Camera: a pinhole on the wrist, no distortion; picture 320 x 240 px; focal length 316.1 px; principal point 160.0 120.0 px. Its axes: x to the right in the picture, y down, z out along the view. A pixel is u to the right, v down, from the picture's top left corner.
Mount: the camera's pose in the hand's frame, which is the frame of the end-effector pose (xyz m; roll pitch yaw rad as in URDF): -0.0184 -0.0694 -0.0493 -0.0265 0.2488 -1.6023
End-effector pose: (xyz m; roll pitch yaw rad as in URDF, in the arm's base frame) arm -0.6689 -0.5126 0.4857 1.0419 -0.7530 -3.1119
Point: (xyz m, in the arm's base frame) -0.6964 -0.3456 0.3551
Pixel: 308 11
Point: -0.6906 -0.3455 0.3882
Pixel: 249 49
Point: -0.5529 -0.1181 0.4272
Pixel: 152 27
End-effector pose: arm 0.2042 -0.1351 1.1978 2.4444 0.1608 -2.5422
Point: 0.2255 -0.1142 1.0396
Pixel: 134 139
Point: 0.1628 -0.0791 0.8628
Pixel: 159 180
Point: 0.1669 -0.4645 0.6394
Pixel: outside the picture
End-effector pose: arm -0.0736 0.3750 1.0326 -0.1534 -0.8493 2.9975
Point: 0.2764 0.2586 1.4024
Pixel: 46 144
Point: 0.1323 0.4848 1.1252
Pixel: 212 69
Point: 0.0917 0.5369 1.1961
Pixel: 259 176
